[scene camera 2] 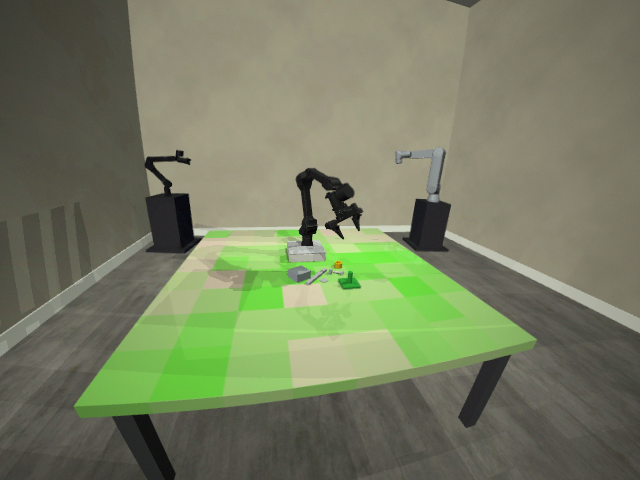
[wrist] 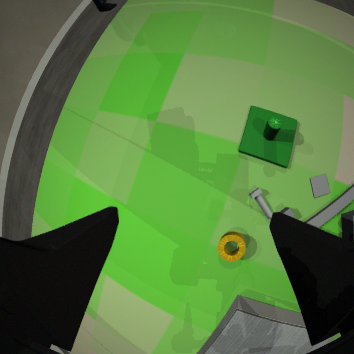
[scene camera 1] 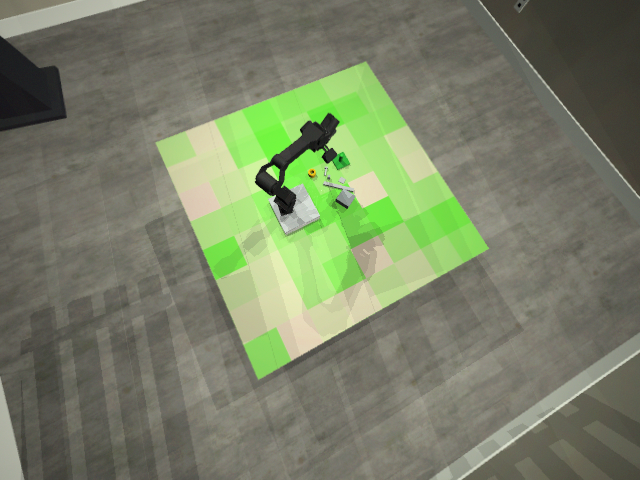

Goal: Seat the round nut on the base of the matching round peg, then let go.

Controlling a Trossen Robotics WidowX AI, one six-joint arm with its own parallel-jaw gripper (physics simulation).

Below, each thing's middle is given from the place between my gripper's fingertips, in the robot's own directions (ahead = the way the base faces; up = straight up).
The green peg base [wrist: 267,135] lies 130 mm ahead of my hand, 20 mm to the right of it and 160 mm below it.
